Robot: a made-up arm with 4 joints.
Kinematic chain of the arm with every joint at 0, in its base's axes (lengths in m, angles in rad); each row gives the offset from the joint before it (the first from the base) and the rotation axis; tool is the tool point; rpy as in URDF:
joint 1: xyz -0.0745 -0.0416 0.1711 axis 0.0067 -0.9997 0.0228
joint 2: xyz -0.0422 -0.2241 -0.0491 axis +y
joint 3: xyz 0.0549 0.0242 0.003 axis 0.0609 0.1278 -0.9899
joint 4: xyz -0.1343 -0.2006 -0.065 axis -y
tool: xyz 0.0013 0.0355 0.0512 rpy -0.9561 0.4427 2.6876
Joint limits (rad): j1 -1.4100..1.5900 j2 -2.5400..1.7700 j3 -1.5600..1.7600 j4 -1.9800..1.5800
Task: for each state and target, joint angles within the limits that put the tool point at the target. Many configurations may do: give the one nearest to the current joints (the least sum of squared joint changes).
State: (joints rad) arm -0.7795 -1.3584 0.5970 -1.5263
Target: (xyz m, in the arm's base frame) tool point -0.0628 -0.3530 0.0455
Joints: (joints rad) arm -0.3050 -1.9070 0.4447 -1.6771
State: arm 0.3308 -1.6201 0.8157 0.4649
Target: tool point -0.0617 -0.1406 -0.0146
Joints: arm 0.1218 -1.9415 1.3451 0.2037
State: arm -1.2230 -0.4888 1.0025 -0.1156
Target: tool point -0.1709 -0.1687 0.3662
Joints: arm -1.4100 -0.1475 1.1194 0.4430
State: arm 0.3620 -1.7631 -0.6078 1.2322
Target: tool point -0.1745 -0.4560 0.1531
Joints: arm 0.8225 -1.9912 -1.0500 0.3317
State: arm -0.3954 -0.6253 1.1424 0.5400
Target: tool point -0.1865 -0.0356 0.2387
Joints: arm -0.9245 -0.2447 1.7600 0.9356
